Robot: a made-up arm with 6 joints.
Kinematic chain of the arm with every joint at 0, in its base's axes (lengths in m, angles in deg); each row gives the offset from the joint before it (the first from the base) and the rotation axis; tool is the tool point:
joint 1: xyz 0 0 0.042 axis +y
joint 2: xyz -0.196 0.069 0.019 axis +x
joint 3: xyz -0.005 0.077 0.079 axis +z
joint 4: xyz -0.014 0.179 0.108 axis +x
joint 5: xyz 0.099 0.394 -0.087 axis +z
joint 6: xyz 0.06 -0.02 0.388 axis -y
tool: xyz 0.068 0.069 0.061
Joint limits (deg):
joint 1: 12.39..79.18
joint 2: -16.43..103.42
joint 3: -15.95..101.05
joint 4: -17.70..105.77
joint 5: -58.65..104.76
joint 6: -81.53..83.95
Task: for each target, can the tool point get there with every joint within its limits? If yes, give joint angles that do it. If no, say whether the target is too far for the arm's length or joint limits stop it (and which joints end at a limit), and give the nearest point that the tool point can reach.
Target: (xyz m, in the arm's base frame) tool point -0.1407 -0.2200 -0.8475
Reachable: no: joint limits stop it (at a limit: joint 1, joint 2, joint 3, joint 4) | nearest point -0.1729 -0.3610 -0.2894 | short by 0.577 m
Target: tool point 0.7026 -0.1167 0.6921
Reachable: yes | joints 64.75 47.95 15.68 23.58 86.86 29.77
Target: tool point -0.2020 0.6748 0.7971
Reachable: yes | joints 24.83 2.26 32.11 -2.36 84.37 65.43
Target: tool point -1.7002 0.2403 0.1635
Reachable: no: too far | nearest point -0.9771 -0.2097 0.1903 | short by 0.852 m
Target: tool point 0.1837 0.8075 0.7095
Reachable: yes | joints 44.32 3.05 14.72 3.34 86.05 -24.28
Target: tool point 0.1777 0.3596 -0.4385
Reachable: no: joint limits stop it (at a limit: joint 1, joint 2, joint 4, joint 5) | nearest point 0.3717 0.3349 -0.0070 | short by 0.474 m
